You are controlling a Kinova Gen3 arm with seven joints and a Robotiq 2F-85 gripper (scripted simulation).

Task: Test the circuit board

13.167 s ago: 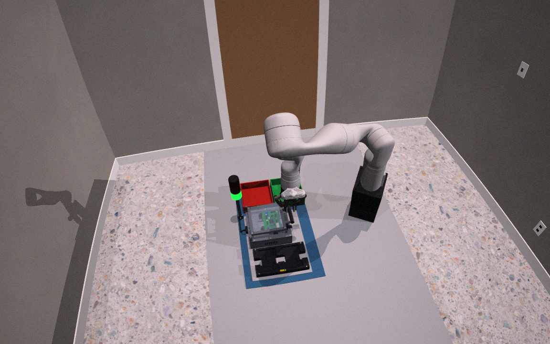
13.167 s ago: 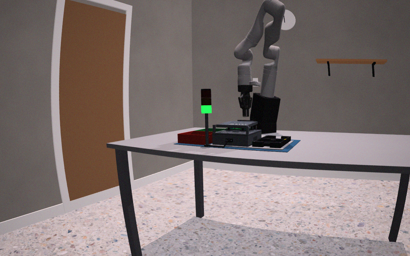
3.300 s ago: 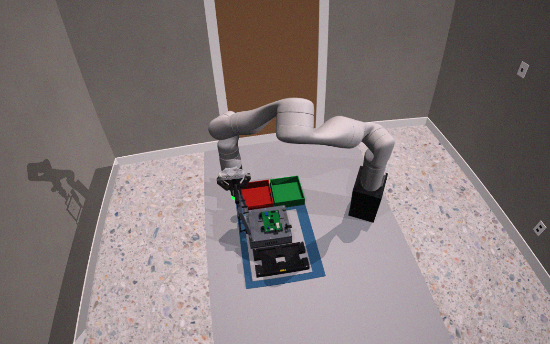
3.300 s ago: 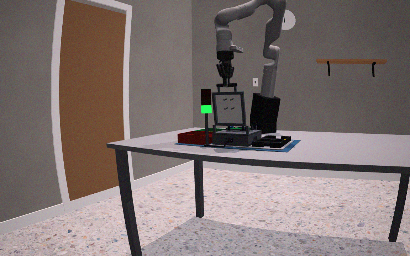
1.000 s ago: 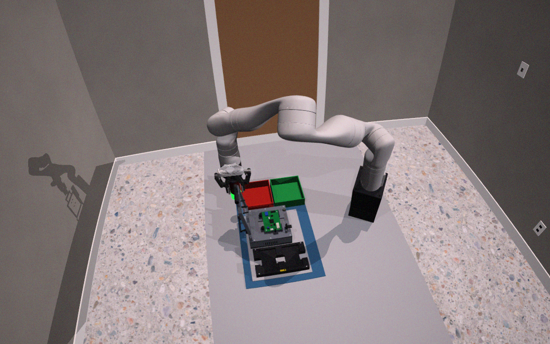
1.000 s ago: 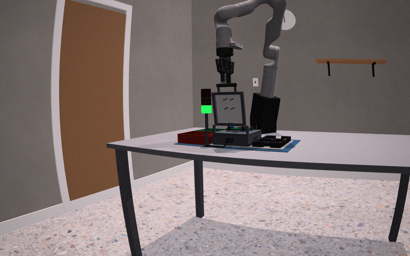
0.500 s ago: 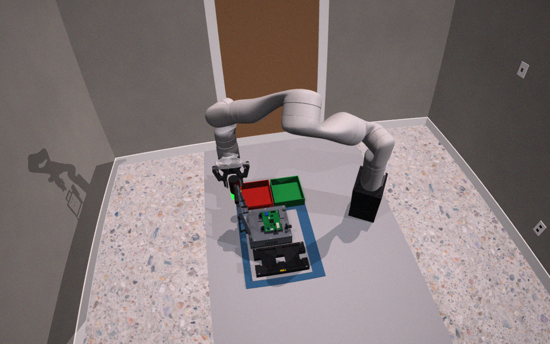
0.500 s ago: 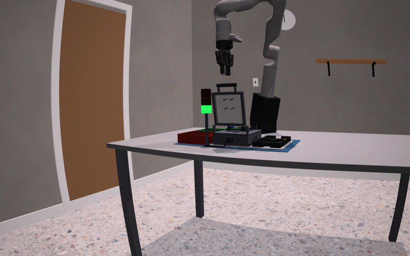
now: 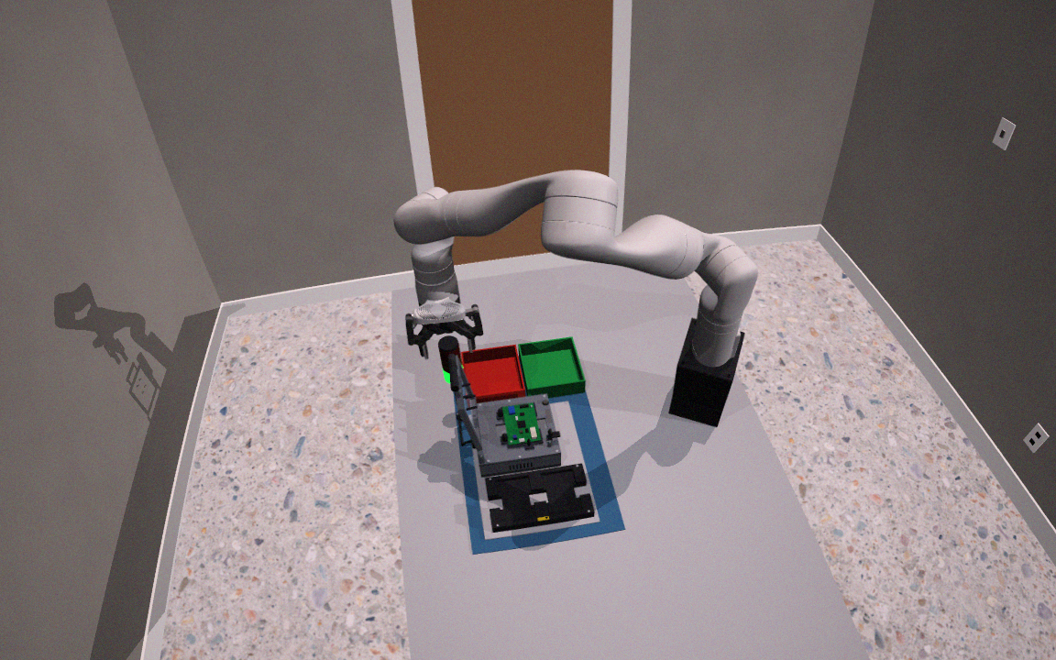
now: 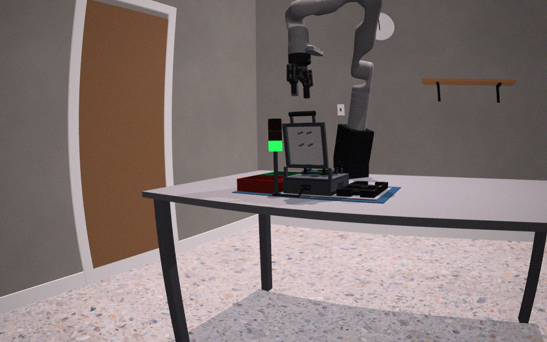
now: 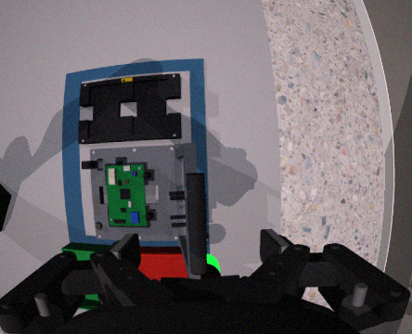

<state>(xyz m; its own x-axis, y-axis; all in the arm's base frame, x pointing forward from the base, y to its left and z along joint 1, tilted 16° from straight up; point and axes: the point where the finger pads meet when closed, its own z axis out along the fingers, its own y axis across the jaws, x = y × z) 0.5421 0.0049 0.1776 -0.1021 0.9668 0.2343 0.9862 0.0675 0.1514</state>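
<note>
Right now my hand is 13 cm past the green circuit board, 1 cm to the left of it and 26 cm above it. The rest, counted from my hand: red bin: 7 cm behind, 21 cm to the right, 32 cm below; then latch hook: 20 cm behind, 4 cm to the left, 24 cm below; then lid: 2 cm behind, 15 cm below.
</note>
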